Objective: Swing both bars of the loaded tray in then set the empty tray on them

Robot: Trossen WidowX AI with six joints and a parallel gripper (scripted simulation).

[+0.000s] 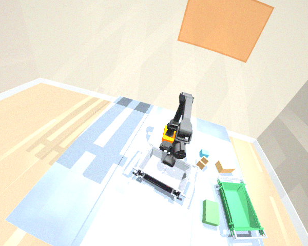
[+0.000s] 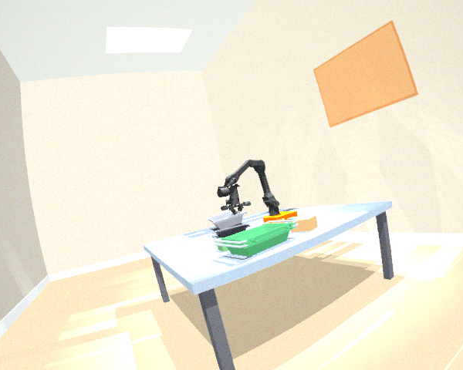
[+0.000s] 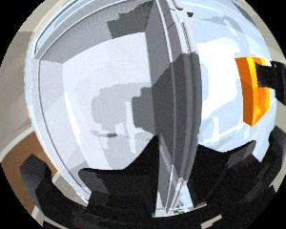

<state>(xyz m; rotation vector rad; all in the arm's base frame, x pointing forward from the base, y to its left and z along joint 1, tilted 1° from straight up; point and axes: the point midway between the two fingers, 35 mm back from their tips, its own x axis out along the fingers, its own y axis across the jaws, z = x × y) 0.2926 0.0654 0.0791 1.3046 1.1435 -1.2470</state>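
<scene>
The clear tray lies 8 cm ahead of my gripper tip, 3 cm above it and 1 cm to the right of it. Also, from my gripper tip: green block (33 cm to the left, 17 cm ahead, 7 cm below); tan wedge (43 cm to the left, 20 cm behind, 6 cm below); cyan block (25 cm to the left, 25 cm behind, 7 cm below).
</scene>
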